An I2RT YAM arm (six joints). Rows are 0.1 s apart.
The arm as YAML. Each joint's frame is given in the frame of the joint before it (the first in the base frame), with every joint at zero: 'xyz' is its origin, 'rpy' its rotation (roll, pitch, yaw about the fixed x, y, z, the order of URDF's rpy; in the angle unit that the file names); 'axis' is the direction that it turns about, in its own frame. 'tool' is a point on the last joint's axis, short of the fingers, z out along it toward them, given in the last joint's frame.
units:
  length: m
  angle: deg
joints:
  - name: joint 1
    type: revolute
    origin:
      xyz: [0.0, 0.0, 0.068]
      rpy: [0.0, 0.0, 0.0]
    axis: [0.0, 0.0, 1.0]
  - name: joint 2
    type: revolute
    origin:
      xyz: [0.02, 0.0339, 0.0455]
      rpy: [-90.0, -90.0, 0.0]
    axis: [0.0, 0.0, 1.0]
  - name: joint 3
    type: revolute
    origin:
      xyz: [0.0, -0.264, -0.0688]
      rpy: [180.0, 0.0, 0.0]
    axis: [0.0, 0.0, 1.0]
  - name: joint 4
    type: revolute
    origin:
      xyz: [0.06, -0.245, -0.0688]
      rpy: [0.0, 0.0, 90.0]
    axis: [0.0, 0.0, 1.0]
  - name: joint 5
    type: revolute
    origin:
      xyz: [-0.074, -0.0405, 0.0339]
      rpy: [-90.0, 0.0, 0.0]
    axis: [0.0, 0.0, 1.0]
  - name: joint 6
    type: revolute
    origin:
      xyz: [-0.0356, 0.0, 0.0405]
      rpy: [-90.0, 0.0, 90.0]
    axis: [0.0, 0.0, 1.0]
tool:
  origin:
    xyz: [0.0, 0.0, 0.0]
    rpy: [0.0, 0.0, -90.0]
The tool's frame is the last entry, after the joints.
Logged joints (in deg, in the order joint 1, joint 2, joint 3, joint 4, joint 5, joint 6), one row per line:
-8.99 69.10 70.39 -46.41 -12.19 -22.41
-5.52 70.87 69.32 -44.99 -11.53 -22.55
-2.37 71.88 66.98 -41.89 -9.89 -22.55
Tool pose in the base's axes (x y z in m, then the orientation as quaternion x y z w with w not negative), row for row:
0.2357 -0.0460 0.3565 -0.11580 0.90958 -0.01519 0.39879
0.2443 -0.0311 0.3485 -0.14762 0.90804 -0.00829 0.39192
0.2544 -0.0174 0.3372 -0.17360 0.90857 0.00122 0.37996
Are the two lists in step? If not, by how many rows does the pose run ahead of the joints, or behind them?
The pose runs 1 row behind the joints: the pose in row i belongs to the joints in row i - 1.
